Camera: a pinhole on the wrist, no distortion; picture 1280 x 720 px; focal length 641.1 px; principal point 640.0 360.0 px. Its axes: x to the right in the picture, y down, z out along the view. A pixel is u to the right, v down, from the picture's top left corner.
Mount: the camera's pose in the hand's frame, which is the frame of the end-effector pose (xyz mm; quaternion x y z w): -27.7 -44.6 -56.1 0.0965 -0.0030 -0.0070 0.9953
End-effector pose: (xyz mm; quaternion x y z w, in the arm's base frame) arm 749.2 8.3 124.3 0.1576 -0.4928 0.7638 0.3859
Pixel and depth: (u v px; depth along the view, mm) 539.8 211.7 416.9
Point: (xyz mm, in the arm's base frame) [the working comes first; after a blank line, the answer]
In the camera's frame: -65.2 -96.4 416.9

928.6 -278.9 357.0
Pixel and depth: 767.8 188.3 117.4
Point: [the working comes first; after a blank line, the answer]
In the camera's frame: 23.4 -31.4 117.4

818.7 -19.3 207.6
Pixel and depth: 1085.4 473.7 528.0
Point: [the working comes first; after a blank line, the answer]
In the camera's frame: 366.8 93.6 528.0

506.7 -254.0 594.6
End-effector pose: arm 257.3 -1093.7 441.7 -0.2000 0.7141 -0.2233 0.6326
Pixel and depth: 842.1 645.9 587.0
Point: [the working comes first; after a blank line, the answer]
In the camera's frame: 185.0 261.8 587.0

805.3 -1140.8 201.8
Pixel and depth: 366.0 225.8 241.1
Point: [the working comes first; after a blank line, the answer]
In the camera's frame: -103.0 -50.5 241.1

442.8 -1143.2 612.6
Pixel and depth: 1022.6 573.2 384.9
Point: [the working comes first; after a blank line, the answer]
In the camera's frame: 229.7 128.0 384.9

578.0 -1227.6 241.3
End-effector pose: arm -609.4 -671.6 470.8 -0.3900 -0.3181 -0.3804 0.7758
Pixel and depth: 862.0 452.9 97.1
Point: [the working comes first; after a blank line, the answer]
In the camera's frame: 33.6 14.1 97.1

-656.8 -658.1 513.9
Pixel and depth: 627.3 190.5 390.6
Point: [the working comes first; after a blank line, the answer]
In the camera's frame: -7.7 -103.3 390.6

-875.2 -487.4 671.3
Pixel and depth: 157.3 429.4 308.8
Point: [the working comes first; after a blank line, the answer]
In the camera's frame: -232.5 33.4 308.8

-849.0 -395.7 412.8
